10 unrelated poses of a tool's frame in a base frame.
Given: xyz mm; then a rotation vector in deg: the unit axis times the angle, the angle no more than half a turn.
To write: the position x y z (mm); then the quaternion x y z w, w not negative. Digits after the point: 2 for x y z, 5 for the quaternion.
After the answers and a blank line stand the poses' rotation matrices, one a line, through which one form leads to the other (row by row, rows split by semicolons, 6 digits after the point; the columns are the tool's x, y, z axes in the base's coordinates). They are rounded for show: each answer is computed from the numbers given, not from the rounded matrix.
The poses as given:
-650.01, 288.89, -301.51, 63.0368, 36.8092, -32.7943
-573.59, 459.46, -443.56, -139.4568, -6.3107, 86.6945
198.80, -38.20, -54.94, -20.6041, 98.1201, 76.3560
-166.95, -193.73, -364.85, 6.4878, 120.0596, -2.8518
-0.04, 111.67, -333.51, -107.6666, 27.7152, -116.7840
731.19, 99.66, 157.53, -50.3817, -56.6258, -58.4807
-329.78, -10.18, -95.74, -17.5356, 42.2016, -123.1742
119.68, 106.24, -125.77, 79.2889, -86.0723, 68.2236
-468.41, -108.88, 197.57, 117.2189, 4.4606, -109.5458
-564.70, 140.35, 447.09, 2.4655, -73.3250, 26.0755
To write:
-650.01, 288.89, -301.51, 0.50646, 0.29574, -0.26348, 0.76590
-573.59, 459.46, -443.56, -0.84072, -0.03804, 0.52264, 0.13633
198.80, -38.20, -54.94, -0.14569, 0.69379, 0.53990, 0.45380
-166.95, -193.73, -364.85, 0.04678, 0.86569, -0.02056, 0.49797
-0.04, 111.67, -333.51, -0.65881, 0.16959, -0.71460, 0.16297
731.19, 99.66, 157.53, -0.39028, -0.43864, -0.45301, 0.67086
-329.78, -10.18, -95.74, -0.12164, 0.29274, -0.85442, 0.41168
119.68, 106.24, -125.77, 0.54167, -0.58801, 0.46607, 0.37897
-468.41, -108.88, 197.57, 0.71978, 0.02739, -0.67267, 0.16934
-564.70, 140.35, 447.09, 0.01990, -0.59177, 0.21044, 0.77790

0.686228 0.703169 0.186128; -0.104041 0.348141 -0.931651; -0.719907 0.619960 0.312063
0.450797 -0.078535 -0.889165; 0.206474 -0.959933 0.189466; -0.868418 -0.269000 -0.416519
-0.545689 -0.692167 0.472365; 0.287855 0.374560 0.881388; -0.786996 0.616936 -0.005150
-0.499677 0.101473 0.860247; 0.060515 0.994778 -0.082192; -0.864095 0.010988 -0.503208
-0.078822 0.009465 0.996844; -0.456371 -0.889360 -0.027642; 0.886292 -0.457109 0.074420
0.204739 0.950203 -0.234939; -0.265433 0.284927 0.921065; 0.942140 -0.126217 0.310551
-0.631441 0.632282 0.448890; -0.774714 -0.489642 -0.400086; -0.033172 -0.600391 0.799018
-0.125962 -0.990264 0.059246; -0.283760 -0.021260 -0.958660; 0.950586 -0.137566 -0.278319
0.093535 0.267255 -0.959076; -0.188394 -0.941145 -0.280632; -0.977629 0.206933 -0.037681
0.211051 -0.350955 -0.912298; 0.303856 0.910637 -0.280022; 0.929048 -0.218108 0.298830

